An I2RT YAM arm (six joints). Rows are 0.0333 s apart.
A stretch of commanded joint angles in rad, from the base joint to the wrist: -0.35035, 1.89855, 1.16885, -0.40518, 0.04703, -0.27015; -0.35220, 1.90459, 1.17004, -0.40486, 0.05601, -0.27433; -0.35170, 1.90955, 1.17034, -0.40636, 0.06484, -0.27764; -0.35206, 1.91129, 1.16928, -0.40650, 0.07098, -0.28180; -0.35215, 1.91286, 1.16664, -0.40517, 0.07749, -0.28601; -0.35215, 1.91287, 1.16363, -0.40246, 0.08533, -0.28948; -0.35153, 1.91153, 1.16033, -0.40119, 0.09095, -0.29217; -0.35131, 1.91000, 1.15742, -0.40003, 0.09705, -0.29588; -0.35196, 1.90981, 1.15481, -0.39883, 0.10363, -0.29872; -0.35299, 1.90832, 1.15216, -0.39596, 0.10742, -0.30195; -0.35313, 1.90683, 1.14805, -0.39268, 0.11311, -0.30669; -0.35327, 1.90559, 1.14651, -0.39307, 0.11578, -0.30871; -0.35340, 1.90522, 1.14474, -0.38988, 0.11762, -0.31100; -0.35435, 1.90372, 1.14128, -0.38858, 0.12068, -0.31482; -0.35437, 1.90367, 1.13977, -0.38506, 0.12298, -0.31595; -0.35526, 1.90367, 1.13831, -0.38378, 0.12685, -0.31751; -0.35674, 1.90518, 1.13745, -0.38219, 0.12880, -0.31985; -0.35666, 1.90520, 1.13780, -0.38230, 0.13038, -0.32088
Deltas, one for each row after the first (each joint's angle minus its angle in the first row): -0.00185, 0.00604, 0.00119, 0.00032, 0.00898, -0.00418; -0.00135, 0.01100, 0.00149, -0.00118, 0.01781, -0.00749; -0.00171, 0.01274, 0.00043, -0.00132, 0.02395, -0.01165; -0.00180, 0.01431, -0.00221, 0.00001, 0.03046, -0.01586; -0.00180, 0.01432, -0.00522, 0.00272, 0.03830, -0.01933; -0.00118, 0.01298, -0.00852, 0.00399, 0.04392, -0.02202; -0.00096, 0.01145, -0.01143, 0.00515, 0.05002, -0.02573; -0.00161, 0.01126, -0.01404, 0.00635, 0.05660, -0.02857; -0.00264, 0.00977, -0.01669, 0.00922, 0.06039, -0.03180; -0.00278, 0.00828, -0.02080, 0.01250, 0.06608, -0.03654; -0.00292, 0.00704, -0.02234, 0.01211, 0.06875, -0.03856; -0.00305, 0.00667, -0.02411, 0.01530, 0.07059, -0.04085; -0.00400, 0.00517, -0.02757, 0.01660, 0.07365, -0.04467; -0.00402, 0.00512, -0.02908, 0.02012, 0.07595, -0.04580; -0.00491, 0.00512, -0.03054, 0.02140, 0.07982, -0.04736; -0.00639, 0.00663, -0.03140, 0.02299, 0.08177, -0.04970; -0.00631, 0.00665, -0.03105, 0.02288, 0.08335, -0.05073
